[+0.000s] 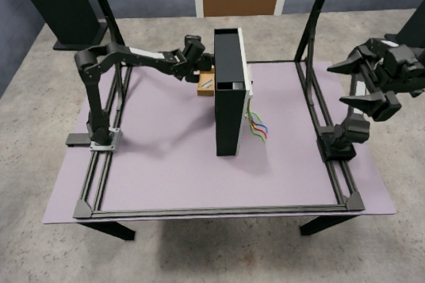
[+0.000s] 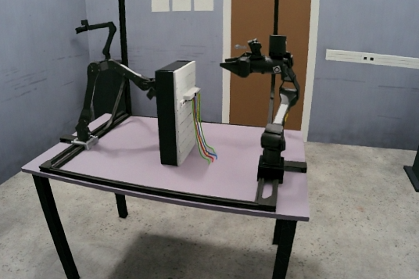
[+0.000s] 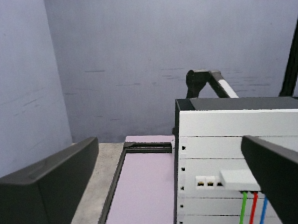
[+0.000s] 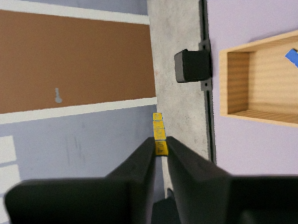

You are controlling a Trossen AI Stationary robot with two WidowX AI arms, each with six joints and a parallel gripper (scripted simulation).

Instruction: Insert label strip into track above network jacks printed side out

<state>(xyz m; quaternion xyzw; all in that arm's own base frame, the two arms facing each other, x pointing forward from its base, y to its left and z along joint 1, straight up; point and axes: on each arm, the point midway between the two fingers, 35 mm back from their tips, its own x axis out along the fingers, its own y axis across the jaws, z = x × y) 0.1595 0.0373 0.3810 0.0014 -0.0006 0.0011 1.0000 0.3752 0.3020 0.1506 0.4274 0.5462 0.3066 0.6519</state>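
Right now the yellow label strip is 50 mm behind my right hand, 10 mm to the left of it and 20 mm below it. The rest, counted from my right hand: white jack panel 240 mm ahead, 170 mm to the left, 20 mm above.
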